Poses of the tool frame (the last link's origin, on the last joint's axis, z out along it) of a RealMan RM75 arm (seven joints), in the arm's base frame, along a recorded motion.
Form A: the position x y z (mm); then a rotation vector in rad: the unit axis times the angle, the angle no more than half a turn.
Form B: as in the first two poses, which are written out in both.
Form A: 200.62, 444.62, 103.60, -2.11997, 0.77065, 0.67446
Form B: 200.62, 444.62, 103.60, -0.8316, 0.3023, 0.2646, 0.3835
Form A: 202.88, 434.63, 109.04, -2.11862, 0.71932, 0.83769
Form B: 202.88, 434.63, 109.04, -0.8248, 0.2800, 0.3261, 0.3674
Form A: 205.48, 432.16, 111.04, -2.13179, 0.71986, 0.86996
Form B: 205.48, 432.16, 111.04, -0.8256, 0.2788, 0.3369, 0.3566
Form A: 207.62, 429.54, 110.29, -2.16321, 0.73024, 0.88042
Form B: 207.62, 429.54, 110.29, -0.8312, 0.2806, 0.3383, 0.3404
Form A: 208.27, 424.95, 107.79, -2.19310, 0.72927, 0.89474
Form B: 208.27, 424.95, 107.79, -0.8367, 0.2782, 0.3414, 0.3256
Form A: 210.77, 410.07, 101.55, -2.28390, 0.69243, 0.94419
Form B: 210.77, 410.07, 101.55, -0.8533, 0.2587, 0.3528, 0.2836
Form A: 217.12, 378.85, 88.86, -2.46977, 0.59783, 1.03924
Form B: 217.12, 378.85, 88.86, -0.8820, 0.2135, 0.3711, 0.1968
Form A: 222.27, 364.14, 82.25, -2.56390, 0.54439, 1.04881
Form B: 222.27, 364.14, 82.25, -0.8967, 0.1904, 0.3668, 0.1586
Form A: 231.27, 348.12, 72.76, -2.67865, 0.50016, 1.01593
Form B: 231.27, 348.12, 72.76, -0.9148, 0.1708, 0.3470, 0.1164
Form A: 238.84, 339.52, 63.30, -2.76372, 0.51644, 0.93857
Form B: 238.84, 339.52, 63.30, -0.9287, 0.1735, 0.3154, 0.0886
